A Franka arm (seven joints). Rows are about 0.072 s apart.
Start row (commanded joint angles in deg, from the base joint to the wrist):
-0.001, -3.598, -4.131, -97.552, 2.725, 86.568, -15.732
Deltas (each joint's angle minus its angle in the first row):
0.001, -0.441, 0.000, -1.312, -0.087, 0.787, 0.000
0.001, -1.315, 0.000, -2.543, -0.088, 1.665, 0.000
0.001, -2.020, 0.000, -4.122, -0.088, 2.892, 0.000
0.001, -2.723, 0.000, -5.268, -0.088, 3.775, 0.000
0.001, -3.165, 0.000, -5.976, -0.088, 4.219, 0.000
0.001, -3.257, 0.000, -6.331, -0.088, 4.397, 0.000
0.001, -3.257, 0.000, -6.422, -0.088, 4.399, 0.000
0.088, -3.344, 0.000, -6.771, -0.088, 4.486, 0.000
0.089, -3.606, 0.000, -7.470, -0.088, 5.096, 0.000
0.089, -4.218, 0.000, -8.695, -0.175, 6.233, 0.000
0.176, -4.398, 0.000, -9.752, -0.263, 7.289, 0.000
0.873, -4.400, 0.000, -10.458, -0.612, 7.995, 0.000
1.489, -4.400, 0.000, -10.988, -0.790, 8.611, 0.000
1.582, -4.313, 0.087, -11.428, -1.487, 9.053, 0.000
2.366, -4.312, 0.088, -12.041, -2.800, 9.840, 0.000
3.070, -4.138, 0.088, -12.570, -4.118, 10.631, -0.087
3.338, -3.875, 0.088, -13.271, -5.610, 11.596, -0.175
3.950, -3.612, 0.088, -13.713, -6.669, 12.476, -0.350
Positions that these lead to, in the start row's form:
0.000, -4.039, -4.131, -98.864, 2.638, 87.355, -15.732
0.000, -4.913, -4.131, -100.095, 2.637, 88.233, -15.732
0.000, -5.618, -4.131, -101.674, 2.637, 89.460, -15.732
0.000, -6.321, -4.131, -102.820, 2.637, 90.343, -15.732
0.000, -6.763, -4.131, -103.528, 2.637, 90.787, -15.732
0.000, -6.855, -4.131, -103.883, 2.637, 90.965, -15.732
0.000, -6.855, -4.131, -103.974, 2.637, 90.967, -15.732
0.087, -6.942, -4.131, -104.323, 2.637, 91.054, -15.732
0.088, -7.204, -4.131, -105.022, 2.637, 91.664, -15.732
0.088, -7.816, -4.131, -106.247, 2.550, 92.801, -15.732
0.175, -7.996, -4.131, -107.304, 2.462, 93.857, -15.732
0.872, -7.998, -4.131, -108.010, 2.113, 94.563, -15.732
1.488, -7.998, -4.131, -108.540, 1.935, 95.179, -15.732
1.581, -7.911, -4.044, -108.980, 1.238, 95.621, -15.732
2.365, -7.910, -4.043, -109.593, -0.075, 96.408, -15.732
3.069, -7.736, -4.043, -110.122, -1.393, 97.199, -15.819
3.337, -7.473, -4.043, -110.823, -2.885, 98.164, -15.907
3.949, -7.210, -4.043, -111.265, -3.944, 99.044, -16.082

